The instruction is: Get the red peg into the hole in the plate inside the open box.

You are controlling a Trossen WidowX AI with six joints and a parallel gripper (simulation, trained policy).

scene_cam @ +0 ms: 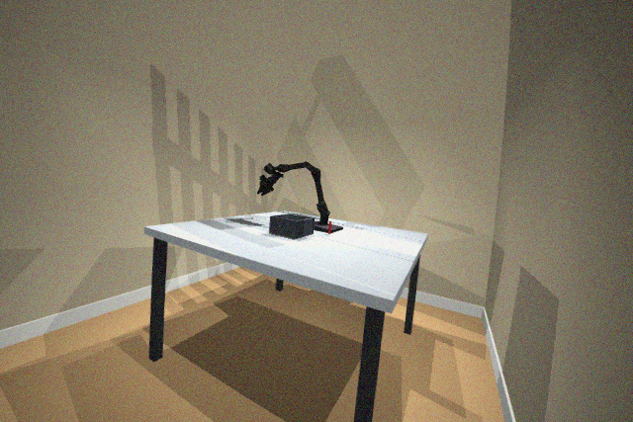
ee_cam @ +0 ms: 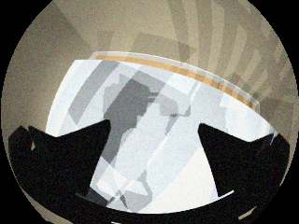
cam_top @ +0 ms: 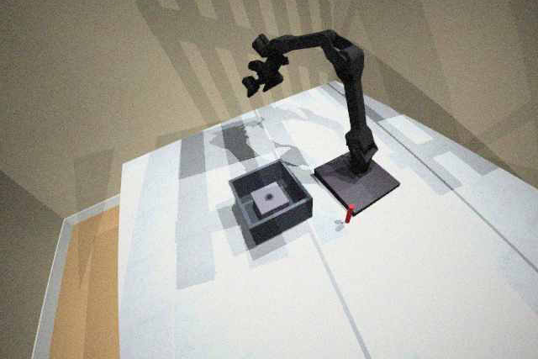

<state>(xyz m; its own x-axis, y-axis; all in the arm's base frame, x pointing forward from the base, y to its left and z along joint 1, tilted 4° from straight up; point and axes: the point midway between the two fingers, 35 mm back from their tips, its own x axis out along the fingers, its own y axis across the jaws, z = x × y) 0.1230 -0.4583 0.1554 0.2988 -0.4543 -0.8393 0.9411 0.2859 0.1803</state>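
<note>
My gripper tip is 580 mm to the right of the red peg, 140 mm above it and 40 mm short of it. Round my gripper tip: grey box (400 mm to the left, 200 mm ahead, 160 mm below); pale plate (400 mm to the left, 200 mm ahead, 140 mm below).
</note>
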